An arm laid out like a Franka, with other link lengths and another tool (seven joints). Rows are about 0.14 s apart.
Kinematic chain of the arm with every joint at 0, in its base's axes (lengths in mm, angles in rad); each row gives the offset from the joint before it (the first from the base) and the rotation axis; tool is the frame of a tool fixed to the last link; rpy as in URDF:
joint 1: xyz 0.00 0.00 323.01 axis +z
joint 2: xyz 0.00 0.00 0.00 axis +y
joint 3: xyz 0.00 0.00 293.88 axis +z
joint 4: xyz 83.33 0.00 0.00 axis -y
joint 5: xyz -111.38 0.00 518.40 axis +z
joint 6: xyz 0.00 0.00 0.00 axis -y
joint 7: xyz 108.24 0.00 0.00 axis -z
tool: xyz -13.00 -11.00 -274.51 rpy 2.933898 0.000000 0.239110
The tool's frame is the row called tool.
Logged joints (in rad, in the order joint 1, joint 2, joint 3, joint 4, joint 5, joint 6, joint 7), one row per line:
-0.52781 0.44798 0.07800 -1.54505 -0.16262 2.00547 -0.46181
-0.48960 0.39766 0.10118 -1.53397 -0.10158 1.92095 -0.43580
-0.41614 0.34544 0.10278 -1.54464 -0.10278 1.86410 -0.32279
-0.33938 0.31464 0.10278 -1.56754 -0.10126 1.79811 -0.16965
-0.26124 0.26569 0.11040 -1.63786 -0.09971 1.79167 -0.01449
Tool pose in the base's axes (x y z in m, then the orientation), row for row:
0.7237 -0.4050 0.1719 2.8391 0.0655 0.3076
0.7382 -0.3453 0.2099 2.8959 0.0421 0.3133
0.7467 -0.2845 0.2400 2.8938 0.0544 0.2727
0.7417 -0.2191 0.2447 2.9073 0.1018 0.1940
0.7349 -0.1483 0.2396 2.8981 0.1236 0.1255
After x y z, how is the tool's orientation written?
As angles about the fixed x, y, z axes (roll, pitch, yaw), in radians.
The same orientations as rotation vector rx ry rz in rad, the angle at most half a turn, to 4 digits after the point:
2.7971 0.4479 -0.0256
2.8558 0.4587 -0.0044
2.8605 0.4023 -0.0290
2.8813 0.2978 -0.1139
2.8799 0.2029 -0.1561

